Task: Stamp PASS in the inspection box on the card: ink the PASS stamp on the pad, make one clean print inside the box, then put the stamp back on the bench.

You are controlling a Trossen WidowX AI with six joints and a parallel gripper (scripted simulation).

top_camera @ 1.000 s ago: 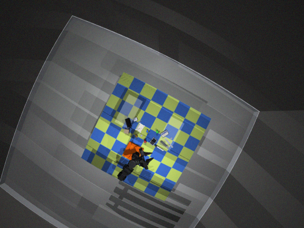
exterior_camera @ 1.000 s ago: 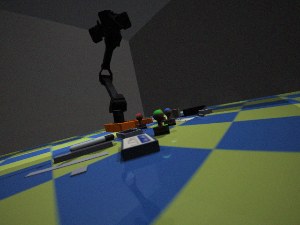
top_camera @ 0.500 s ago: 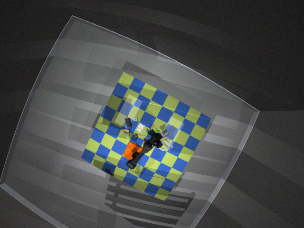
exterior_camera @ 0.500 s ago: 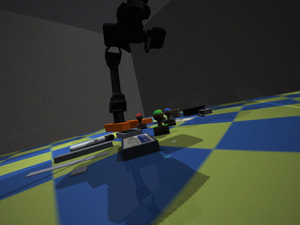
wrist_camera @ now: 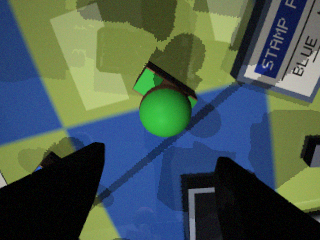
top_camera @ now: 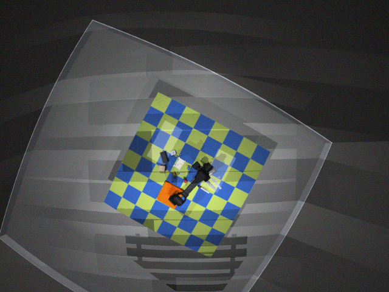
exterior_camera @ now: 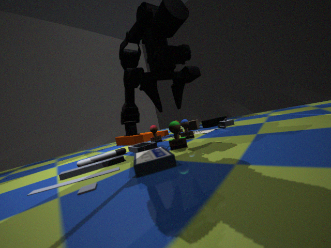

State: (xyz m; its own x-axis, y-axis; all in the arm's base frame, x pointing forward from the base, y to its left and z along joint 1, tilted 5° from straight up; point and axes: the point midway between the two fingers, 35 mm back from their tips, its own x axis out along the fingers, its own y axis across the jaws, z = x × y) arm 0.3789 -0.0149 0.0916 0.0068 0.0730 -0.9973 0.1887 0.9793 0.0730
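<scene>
My gripper tip is 70 mm above the green-knobbed stamp. Also, from my gripper tip: blue-knobbed stamp 70 mm behind, 90 mm to the left, 70 mm below; ink pad 120 mm behind, 50 mm to the right, 90 mm below; labelled box 40 mm ahead, 90 mm to the right, 80 mm below.
</scene>
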